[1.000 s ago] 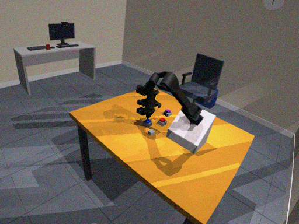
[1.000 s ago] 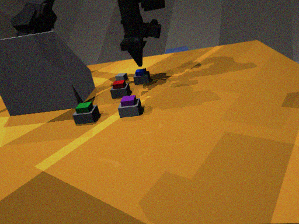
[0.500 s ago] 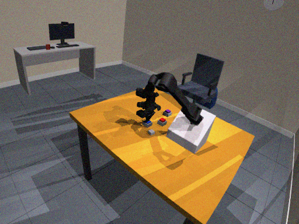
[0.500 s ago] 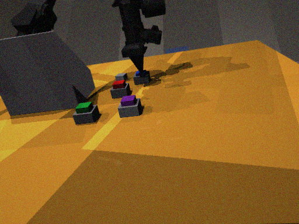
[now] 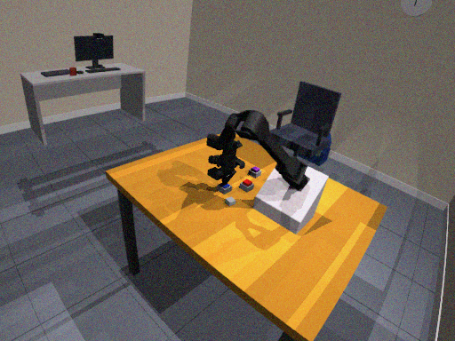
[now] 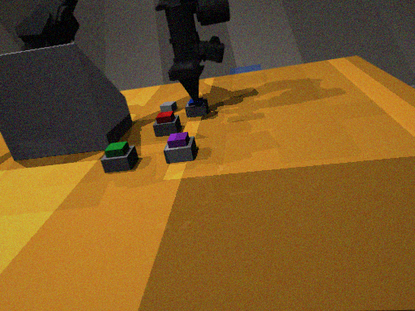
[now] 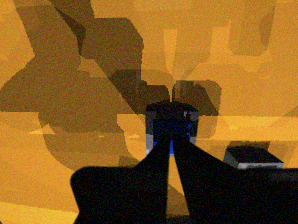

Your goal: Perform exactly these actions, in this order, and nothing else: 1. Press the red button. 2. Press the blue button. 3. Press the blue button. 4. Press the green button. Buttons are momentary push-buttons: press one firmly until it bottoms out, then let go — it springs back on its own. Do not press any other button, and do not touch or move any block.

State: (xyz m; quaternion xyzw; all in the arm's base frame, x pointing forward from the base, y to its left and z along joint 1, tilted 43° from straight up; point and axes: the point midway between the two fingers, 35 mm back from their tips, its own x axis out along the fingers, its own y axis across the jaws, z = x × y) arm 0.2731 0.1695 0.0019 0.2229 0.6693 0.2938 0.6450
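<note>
My gripper tip is now 1 cm above the blue button. The rest, counted from my gripper tip: red button 5 cm behind, 10 cm to the right; small grey block 8 cm behind, 4 cm to the left, 2 cm below; purple button 1 cm ahead, 23 cm to the right.
</note>
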